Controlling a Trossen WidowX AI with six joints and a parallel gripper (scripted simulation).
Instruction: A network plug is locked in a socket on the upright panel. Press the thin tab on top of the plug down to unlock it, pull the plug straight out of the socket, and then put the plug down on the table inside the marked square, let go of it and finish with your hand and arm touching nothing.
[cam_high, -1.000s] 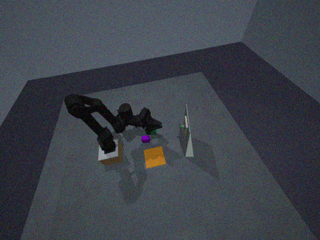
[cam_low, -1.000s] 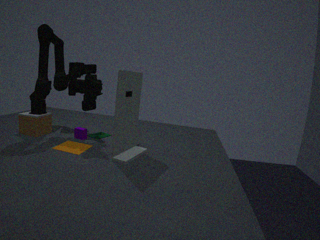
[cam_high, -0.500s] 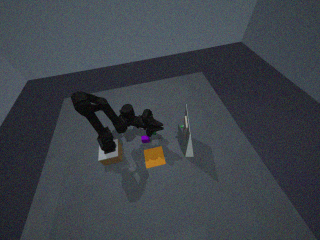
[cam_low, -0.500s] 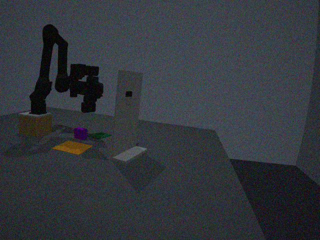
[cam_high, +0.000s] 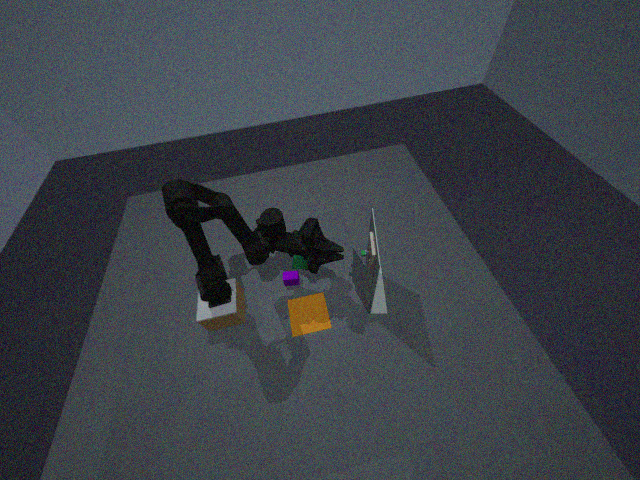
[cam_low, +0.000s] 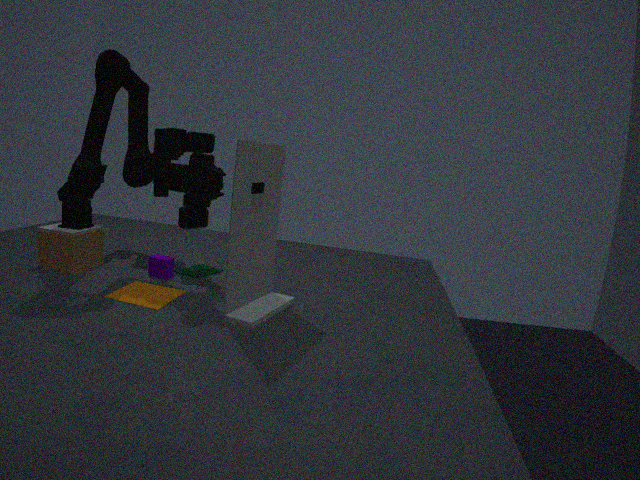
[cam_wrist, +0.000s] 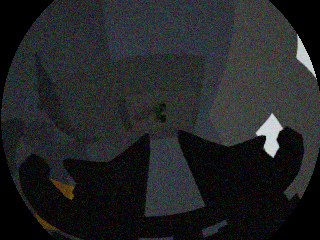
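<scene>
Now: gripper tip 60 mm short of the network plug and 20 mm to the left of it. Also, from my gripper tip: orange square (130 mm behind, 40 mm to the right, 220 mm below); upright panel (80 mm ahead, 30 mm to the right, 80 mm below); flat green block (100 mm behind, 170 mm to the left, 220 mm below).
</scene>
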